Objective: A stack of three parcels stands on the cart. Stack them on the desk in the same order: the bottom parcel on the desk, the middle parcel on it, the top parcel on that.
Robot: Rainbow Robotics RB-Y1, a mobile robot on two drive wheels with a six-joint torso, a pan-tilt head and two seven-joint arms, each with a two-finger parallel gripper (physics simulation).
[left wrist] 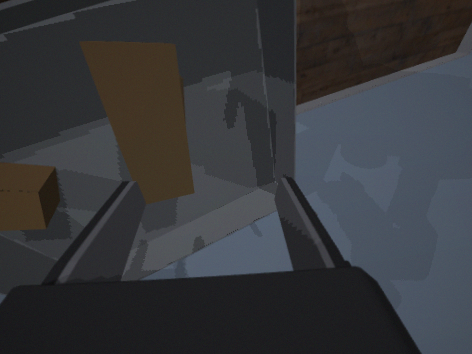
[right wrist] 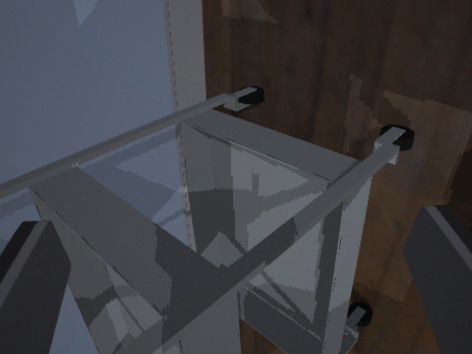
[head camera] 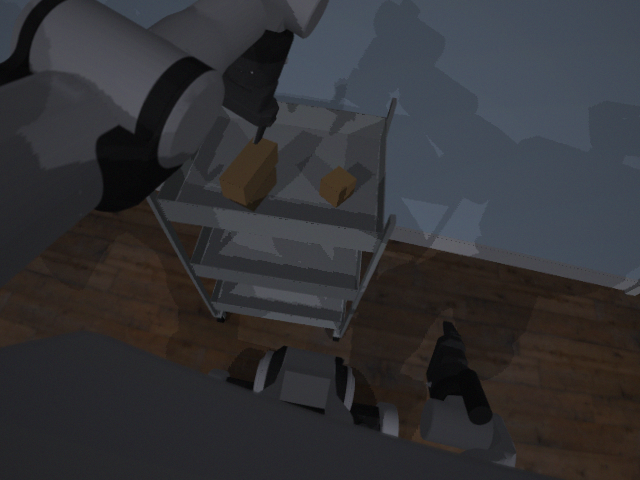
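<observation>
A long brown parcel lies on another parcel, mostly hidden beneath it, on the top tray of the grey cart. A small brown parcel sits apart on the same tray, to the right in the head view. My left gripper is open and empty, above the far end of the long parcel, which is not between its fingers. My right gripper is open, beside the cart at the lower right of the head view. The desk does not show.
The tray has raised walls, and upright posts stand at its right corners. Two lower shelves are below. A blue-grey wall is behind the cart. The floor is wooden.
</observation>
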